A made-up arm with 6 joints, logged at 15 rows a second.
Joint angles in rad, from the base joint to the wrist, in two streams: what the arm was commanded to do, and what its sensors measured. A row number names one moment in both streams.
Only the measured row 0 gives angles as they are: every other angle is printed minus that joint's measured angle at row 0.
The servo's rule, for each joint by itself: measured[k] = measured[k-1] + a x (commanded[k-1-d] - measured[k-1]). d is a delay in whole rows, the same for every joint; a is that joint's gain. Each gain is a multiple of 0.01, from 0.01 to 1. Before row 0 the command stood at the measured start. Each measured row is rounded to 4 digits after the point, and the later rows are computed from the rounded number. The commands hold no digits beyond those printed.
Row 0, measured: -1.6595 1.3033 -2.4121 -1.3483 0.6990 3.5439
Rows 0 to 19, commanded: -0.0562 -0.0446 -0.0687 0.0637 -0.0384 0.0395; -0.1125 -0.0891 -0.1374 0.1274 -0.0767 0.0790; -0.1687 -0.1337 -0.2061 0.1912 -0.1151 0.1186; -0.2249 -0.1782 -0.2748 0.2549 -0.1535 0.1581; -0.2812 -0.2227 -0.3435 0.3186 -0.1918 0.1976; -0.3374 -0.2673 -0.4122 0.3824 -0.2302 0.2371; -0.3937 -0.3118 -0.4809 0.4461 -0.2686 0.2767; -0.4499 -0.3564 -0.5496 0.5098 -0.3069 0.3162; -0.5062 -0.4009 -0.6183 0.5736 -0.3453 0.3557; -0.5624 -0.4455 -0.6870 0.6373 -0.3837 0.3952; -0.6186 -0.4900 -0.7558 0.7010 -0.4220 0.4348; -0.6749 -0.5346 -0.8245 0.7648 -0.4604 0.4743; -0.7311 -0.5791 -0.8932 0.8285 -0.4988 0.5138; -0.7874 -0.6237 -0.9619 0.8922 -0.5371 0.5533; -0.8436 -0.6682 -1.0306 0.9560 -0.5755 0.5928; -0.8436 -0.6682 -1.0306 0.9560 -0.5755 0.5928; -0.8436 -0.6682 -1.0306 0.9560 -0.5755 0.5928; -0.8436 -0.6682 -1.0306 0.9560 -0.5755 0.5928; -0.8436 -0.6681 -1.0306 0.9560 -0.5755 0.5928; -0.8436 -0.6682 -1.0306 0.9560 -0.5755 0.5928
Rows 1 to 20, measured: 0.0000 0.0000 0.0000 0.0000 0.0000 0.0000; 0.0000 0.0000 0.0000 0.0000 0.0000 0.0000; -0.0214 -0.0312 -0.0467 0.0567 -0.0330 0.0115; -0.0560 -0.0717 -0.1084 0.1196 -0.0706 0.0311; -0.0988 -0.1151 -0.1748 0.1833 -0.1089 0.0565; -0.1467 -0.1593 -0.2428 0.2470 -0.1473 0.0860; -0.1978 -0.2037 -0.3113 0.3107 -0.1856 0.1184; -0.2508 -0.2482 -0.3799 0.3745 -0.2240 0.1528; -0.3051 -0.2927 -0.4486 0.4382 -0.2624 0.1887; -0.3601 -0.3373 -0.5173 0.5019 -0.3007 0.2257; -0.4156 -0.3818 -0.5860 0.5657 -0.3391 0.2634; -0.4714 -0.4264 -0.6547 0.6294 -0.3775 0.3016; -0.5273 -0.4709 -0.7234 0.6931 -0.4158 0.3402; -0.5834 -0.5155 -0.7921 0.7569 -0.4542 0.3791; -0.6395 -0.5600 -0.8608 0.8206 -0.4926 0.4182; -0.6957 -0.6046 -0.9295 0.8843 -0.5309 0.4574; -0.7519 -0.6491 -0.9982 0.9481 -0.5693 0.4967; -0.7867 -0.6625 -1.0202 0.9551 -0.5746 0.5246; -0.8083 -0.6665 -1.0273 0.9559 -0.5754 0.5444; -0.8217 -0.6677 -1.0295 0.9560 -0.5755 0.5584
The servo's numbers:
d 2
a 0.38 0.70 0.68 0.89 0.86 0.29

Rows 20 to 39, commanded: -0.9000 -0.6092 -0.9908 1.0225 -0.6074 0.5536; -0.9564 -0.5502 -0.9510 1.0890 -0.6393 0.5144; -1.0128 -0.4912 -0.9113 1.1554 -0.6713 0.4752; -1.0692 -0.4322 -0.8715 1.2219 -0.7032 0.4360; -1.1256 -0.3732 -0.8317 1.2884 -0.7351 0.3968; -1.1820 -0.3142 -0.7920 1.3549 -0.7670 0.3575; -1.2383 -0.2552 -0.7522 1.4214 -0.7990 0.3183; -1.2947 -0.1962 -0.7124 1.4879 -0.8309 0.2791; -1.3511 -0.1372 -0.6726 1.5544 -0.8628 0.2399; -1.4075 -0.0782 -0.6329 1.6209 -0.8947 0.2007; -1.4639 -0.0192 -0.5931 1.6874 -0.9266 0.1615; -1.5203 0.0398 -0.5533 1.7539 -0.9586 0.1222; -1.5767 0.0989 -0.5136 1.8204 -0.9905 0.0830; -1.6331 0.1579 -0.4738 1.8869 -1.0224 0.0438; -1.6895 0.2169 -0.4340 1.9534 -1.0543 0.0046; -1.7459 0.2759 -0.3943 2.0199 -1.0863 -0.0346; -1.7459 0.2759 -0.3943 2.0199 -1.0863 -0.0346; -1.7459 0.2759 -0.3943 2.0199 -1.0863 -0.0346; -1.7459 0.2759 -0.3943 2.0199 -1.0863 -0.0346; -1.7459 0.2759 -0.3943 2.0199 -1.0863 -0.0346
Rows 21 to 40, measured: -0.8300 -0.6680 -1.0302 0.9560 -0.5755 0.5684; -0.8352 -0.6681 -1.0305 0.9560 -0.5755 0.5755; -0.8598 -0.6269 -1.0035 1.0152 -0.6029 0.5691; -0.8965 -0.5732 -0.9678 1.0809 -0.6342 0.5532; -0.9407 -0.5158 -0.9294 1.1472 -0.6661 0.5306; -0.9895 -0.4573 -0.8900 1.2137 -0.6980 0.5032; -1.0412 -0.3984 -0.8504 1.2802 -0.7299 0.4723; -1.0947 -0.3395 -0.8107 1.3467 -0.7618 0.4390; -1.1493 -0.2805 -0.7709 1.4132 -0.7938 0.4040; -1.2046 -0.2215 -0.7311 1.4797 -0.8257 0.3678; -1.2603 -0.1625 -0.6913 1.5462 -0.8576 0.3307; -1.3162 -0.1035 -0.6516 1.6127 -0.8895 0.2930; -1.3723 -0.0445 -0.6118 1.6792 -0.9214 0.2549; -1.4285 0.0145 -0.5720 1.7457 -0.9534 0.2164; -1.4848 0.0736 -0.5323 1.8122 -0.9853 0.1777; -1.5412 0.1326 -0.4925 1.8787 -1.0172 0.1389; -1.5976 0.1916 -0.4527 1.9452 -1.0491 0.1000; -1.6540 0.2506 -0.4130 2.0117 -1.0811 0.0610; -1.6889 0.2683 -0.4003 2.0190 -1.0856 0.0333; -1.7106 0.2736 -0.3962 2.0198 -1.0862 0.0136
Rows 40 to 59, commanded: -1.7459 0.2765 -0.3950 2.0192 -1.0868 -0.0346; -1.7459 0.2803 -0.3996 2.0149 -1.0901 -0.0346; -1.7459 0.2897 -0.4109 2.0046 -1.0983 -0.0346; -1.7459 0.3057 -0.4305 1.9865 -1.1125 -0.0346; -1.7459 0.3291 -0.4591 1.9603 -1.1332 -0.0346; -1.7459 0.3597 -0.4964 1.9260 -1.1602 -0.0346; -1.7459 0.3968 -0.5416 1.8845 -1.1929 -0.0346; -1.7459 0.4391 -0.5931 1.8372 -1.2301 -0.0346; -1.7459 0.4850 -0.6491 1.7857 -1.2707 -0.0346; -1.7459 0.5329 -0.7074 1.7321 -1.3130 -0.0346; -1.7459 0.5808 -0.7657 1.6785 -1.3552 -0.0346; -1.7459 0.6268 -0.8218 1.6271 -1.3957 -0.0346; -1.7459 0.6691 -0.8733 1.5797 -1.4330 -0.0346; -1.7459 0.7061 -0.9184 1.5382 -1.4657 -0.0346; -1.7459 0.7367 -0.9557 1.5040 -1.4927 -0.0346; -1.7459 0.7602 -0.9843 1.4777 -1.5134 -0.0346; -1.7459 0.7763 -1.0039 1.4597 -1.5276 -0.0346; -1.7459 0.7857 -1.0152 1.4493 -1.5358 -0.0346; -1.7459 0.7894 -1.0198 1.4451 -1.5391 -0.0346; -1.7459 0.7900 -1.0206 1.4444 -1.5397 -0.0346
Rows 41 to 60, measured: -1.7240 0.2752 -0.3949 2.0199 -1.0863 -0.0004; -1.7323 0.2757 -0.3945 2.0199 -1.0863 -0.0103; -1.7375 0.2763 -0.3948 2.0193 -1.0867 -0.0173; -1.7407 0.2791 -0.3981 2.0154 -1.0896 -0.0223; -1.7427 0.2865 -0.4068 2.0058 -1.0971 -0.0259; -1.7439 0.2999 -0.4229 1.9886 -1.1103 -0.0284; -1.7447 0.3203 -0.4475 1.9634 -1.1300 -0.0302; -1.7452 0.3479 -0.4808 1.9301 -1.1560 -0.0315; -1.7455 0.3821 -0.5221 1.8895 -1.1877 -0.0324; -1.7457 0.4220 -0.5704 1.8430 -1.2242 -0.0330; -1.7458 0.4661 -0.6239 1.7920 -1.2642 -0.0335; -1.7458 0.5129 -0.6807 1.7387 -1.3062 -0.0338; -1.7458 0.5604 -0.7385 1.6851 -1.3483 -0.0340; -1.7458 0.6069 -0.7951 1.6335 -1.3891 -0.0342; -1.7458 0.6504 -0.8483 1.5856 -1.4269 -0.0343; -1.7458 0.6894 -0.8960 1.5434 -1.4603 -0.0344; -1.7458 0.7225 -0.9366 1.5083 -1.4882 -0.0345; -1.7458 0.7489 -0.9690 1.4811 -1.5099 -0.0345; -1.7458 0.7681 -0.9927 1.4621 -1.5251 -0.0345; -1.7458 0.7804 -1.0080 1.4507 -1.5343 -0.0345
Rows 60 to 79, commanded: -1.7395 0.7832 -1.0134 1.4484 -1.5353 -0.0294; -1.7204 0.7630 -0.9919 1.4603 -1.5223 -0.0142; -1.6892 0.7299 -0.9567 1.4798 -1.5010 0.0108; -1.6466 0.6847 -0.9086 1.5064 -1.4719 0.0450; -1.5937 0.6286 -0.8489 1.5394 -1.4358 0.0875; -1.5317 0.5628 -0.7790 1.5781 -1.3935 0.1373; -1.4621 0.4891 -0.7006 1.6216 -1.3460 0.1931; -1.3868 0.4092 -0.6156 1.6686 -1.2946 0.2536; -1.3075 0.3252 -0.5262 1.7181 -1.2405 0.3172; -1.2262 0.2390 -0.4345 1.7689 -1.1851 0.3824; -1.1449 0.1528 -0.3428 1.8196 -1.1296 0.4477; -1.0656 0.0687 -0.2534 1.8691 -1.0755 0.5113; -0.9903 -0.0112 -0.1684 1.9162 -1.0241 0.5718; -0.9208 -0.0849 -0.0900 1.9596 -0.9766 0.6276; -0.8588 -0.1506 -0.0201 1.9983 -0.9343 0.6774; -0.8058 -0.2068 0.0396 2.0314 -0.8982 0.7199; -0.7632 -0.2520 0.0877 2.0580 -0.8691 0.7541; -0.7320 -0.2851 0.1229 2.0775 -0.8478 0.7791; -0.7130 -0.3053 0.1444 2.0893 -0.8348 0.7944; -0.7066 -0.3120 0.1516 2.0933 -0.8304 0.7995
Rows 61 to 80, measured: -1.7458 0.7867 -1.0160 1.4457 -1.5384 -0.0345; -1.7458 0.7890 -1.0191 1.4445 -1.5395 -0.0345; -1.7434 0.7849 -1.0152 1.4480 -1.5359 -0.0330; -1.7347 0.7696 -0.9994 1.4589 -1.5242 -0.0275; -1.7174 0.7418 -0.9704 1.4775 -1.5042 -0.0164; -1.6905 0.7018 -0.9284 1.5032 -1.4764 0.0014; -1.6537 0.6506 -0.8743 1.5354 -1.4415 0.0264; -1.6073 0.5891 -0.8095 1.5734 -1.4002 0.0586; -1.5521 0.5191 -0.7354 1.6163 -1.3536 0.0976; -1.4893 0.4422 -0.6539 1.6628 -1.3029 0.1428; -1.4202 0.3603 -0.5671 1.7120 -1.2492 0.1934; -1.3465 0.2754 -0.4769 1.7626 -1.1941 0.2482; -1.2699 0.1896 -0.3857 1.8133 -1.1386 0.3061; -1.1923 0.1050 -0.2957 1.8630 -1.0843 0.3656; -1.1155 0.0237 -0.2091 1.9103 -1.0325 0.4254; -1.0415 -0.0523 -0.1281 1.9542 -0.9844 0.4840; -0.9721 -0.1211 -0.0547 1.9934 -0.9413 0.5401; -0.9089 -0.1811 0.0094 2.0272 -0.9042 0.5922; -0.8535 -0.2307 0.0626 2.0546 -0.8740 0.6392; -0.8073 -0.2688 0.1036 2.0750 -0.8515 0.6798
